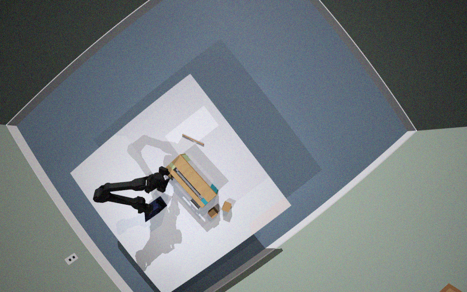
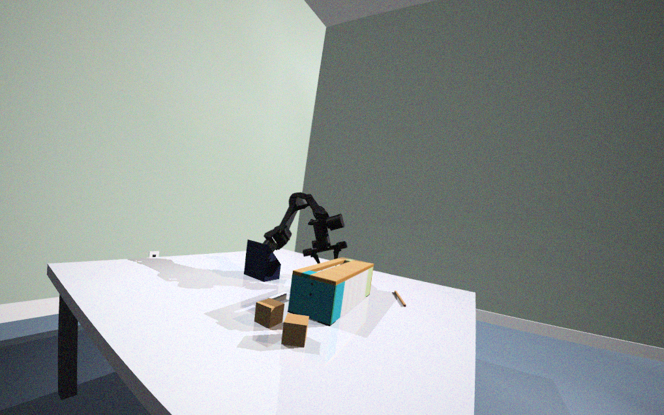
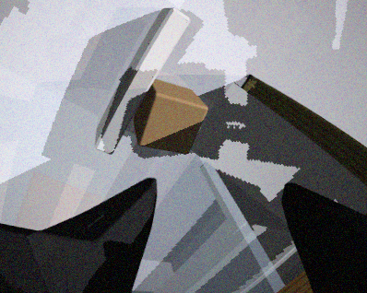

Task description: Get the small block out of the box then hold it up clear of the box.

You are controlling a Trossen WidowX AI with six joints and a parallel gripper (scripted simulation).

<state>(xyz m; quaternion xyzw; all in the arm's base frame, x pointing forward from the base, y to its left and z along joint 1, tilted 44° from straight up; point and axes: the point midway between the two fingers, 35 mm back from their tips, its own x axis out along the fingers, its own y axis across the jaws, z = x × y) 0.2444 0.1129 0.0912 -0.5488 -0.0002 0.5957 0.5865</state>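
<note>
The tan block is 6 cm below my gripper tip and 1 cm behind it. The rest, counted from my gripper tip: box (12 cm to the right, 9 cm ahead, 2 cm below); thin tan stick (27 cm ahead, 15 cm to the left, 7 cm below).
</note>
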